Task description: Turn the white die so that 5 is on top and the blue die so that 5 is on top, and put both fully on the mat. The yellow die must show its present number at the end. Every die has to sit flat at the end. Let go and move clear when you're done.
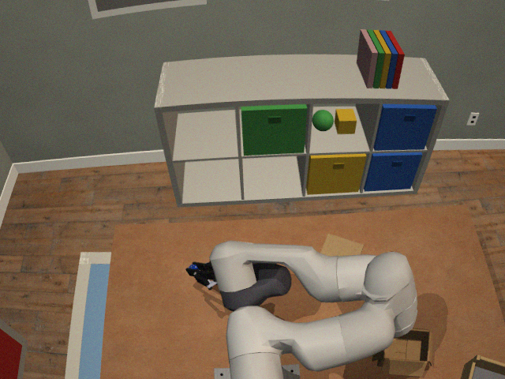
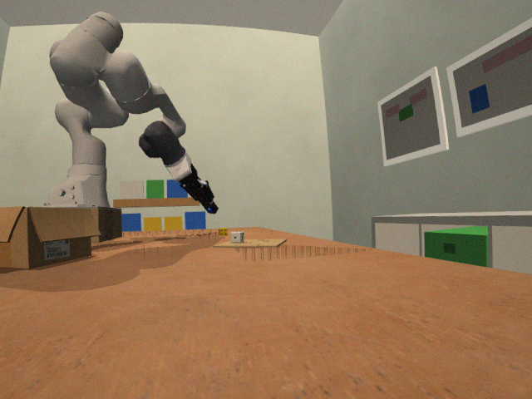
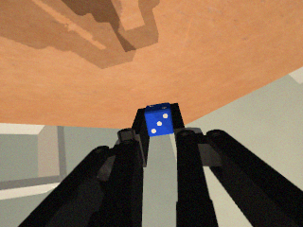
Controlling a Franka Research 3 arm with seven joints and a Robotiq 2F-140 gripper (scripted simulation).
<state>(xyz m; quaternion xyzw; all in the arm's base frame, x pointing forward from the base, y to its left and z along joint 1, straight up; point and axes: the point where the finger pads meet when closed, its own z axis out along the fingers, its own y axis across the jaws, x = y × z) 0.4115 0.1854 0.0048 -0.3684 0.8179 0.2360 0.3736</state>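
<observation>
Now: hand 16 cm to the left of the yellow die, 10 cm above it and 4 cm short of it. The rest, counted from my hand: tan mat 48 cm to the right, 11 cm below, 10 cm ahead; blue die 2 cm to the left, 2 cm below, 1 cm ahead; white die 46 cm to the right, 9 cm below, 7 cm ahead.
</observation>
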